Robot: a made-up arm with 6 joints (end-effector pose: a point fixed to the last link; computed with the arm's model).
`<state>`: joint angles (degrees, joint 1 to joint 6).
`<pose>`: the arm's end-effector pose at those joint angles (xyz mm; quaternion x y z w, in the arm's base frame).
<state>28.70 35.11 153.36 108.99 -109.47 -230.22</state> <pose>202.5 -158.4 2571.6 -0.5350 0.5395 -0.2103 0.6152</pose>
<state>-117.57 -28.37 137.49 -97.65 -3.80 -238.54</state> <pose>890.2 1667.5 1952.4 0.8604 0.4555 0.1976 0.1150</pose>
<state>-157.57 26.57 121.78 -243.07 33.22 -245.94</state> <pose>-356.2 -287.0 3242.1 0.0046 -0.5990 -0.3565 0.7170</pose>
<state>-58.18 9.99 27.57 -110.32 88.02 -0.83</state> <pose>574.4 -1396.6 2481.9 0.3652 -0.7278 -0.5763 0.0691</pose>
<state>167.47 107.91 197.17 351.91 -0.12 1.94</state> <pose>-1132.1 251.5 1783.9 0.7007 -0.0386 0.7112 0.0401</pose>
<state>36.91 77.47 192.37 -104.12 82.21 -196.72</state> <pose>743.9 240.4 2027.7 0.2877 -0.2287 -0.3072 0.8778</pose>
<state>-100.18 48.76 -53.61 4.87 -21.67 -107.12</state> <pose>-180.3 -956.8 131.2 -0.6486 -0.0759 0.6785 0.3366</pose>
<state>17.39 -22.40 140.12 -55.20 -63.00 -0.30</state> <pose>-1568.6 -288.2 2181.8 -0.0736 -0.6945 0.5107 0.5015</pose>
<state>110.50 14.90 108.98 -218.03 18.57 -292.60</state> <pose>-126.8 190.8 3368.8 -0.4902 -0.5388 -0.5775 0.3686</pose>
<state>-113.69 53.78 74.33 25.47 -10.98 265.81</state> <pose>-1018.3 -2266.8 2168.8 0.2273 -0.5294 -0.6738 0.4626</pose>
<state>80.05 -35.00 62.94 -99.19 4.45 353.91</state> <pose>-151.3 -979.9 3163.7 -0.7210 0.0147 -0.6877 0.0840</pose>
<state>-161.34 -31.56 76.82 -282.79 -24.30 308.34</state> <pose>1052.8 467.7 3087.5 0.7060 0.1439 0.6696 0.1802</pose>
